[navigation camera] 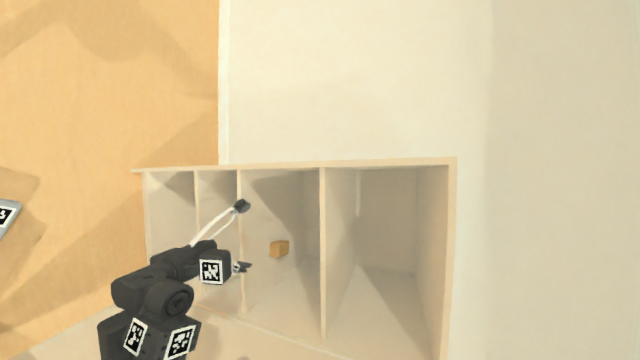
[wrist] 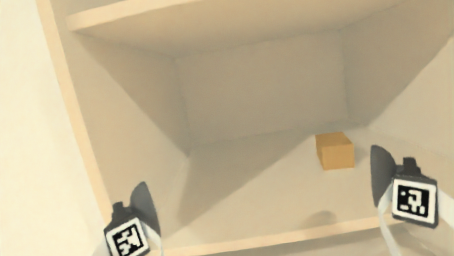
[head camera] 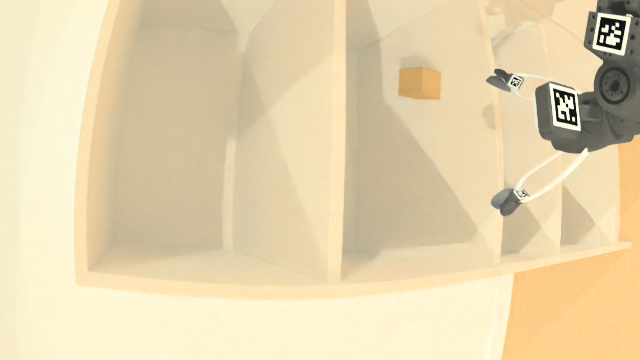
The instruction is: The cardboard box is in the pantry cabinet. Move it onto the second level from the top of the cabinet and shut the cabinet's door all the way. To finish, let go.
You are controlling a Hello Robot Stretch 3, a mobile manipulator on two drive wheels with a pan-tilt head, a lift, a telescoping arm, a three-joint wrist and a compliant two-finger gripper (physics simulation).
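Note:
The cardboard box [head camera: 419, 83] [navigation camera: 279, 248] [wrist: 335, 151] is a small orange-brown block. It stands on the floor of the second compartment from the top of the pale pantry cabinet [head camera: 200, 290] [navigation camera: 450, 225] [wrist: 71, 105], right of centre in the wrist view. My gripper [head camera: 500, 141] [navigation camera: 243, 236] [wrist: 258, 185] is open and empty, with its fingers wide apart. It is in front of the cabinet near that compartment's lower shelf edge, apart from the box. The cabinet's front is uncovered, so its door is not shut. I cannot clearly make out the door panel.
The shelf edge [head camera: 336, 150] [navigation camera: 322, 250] [wrist: 150, 14] above the box separates it from the top compartment. Two lower compartments lie beyond the shelf under the box. A pale wall [head camera: 250, 330] [navigation camera: 350, 75] adjoins the cabinet. The orange floor [head camera: 575, 310] [navigation camera: 100, 100] lies below.

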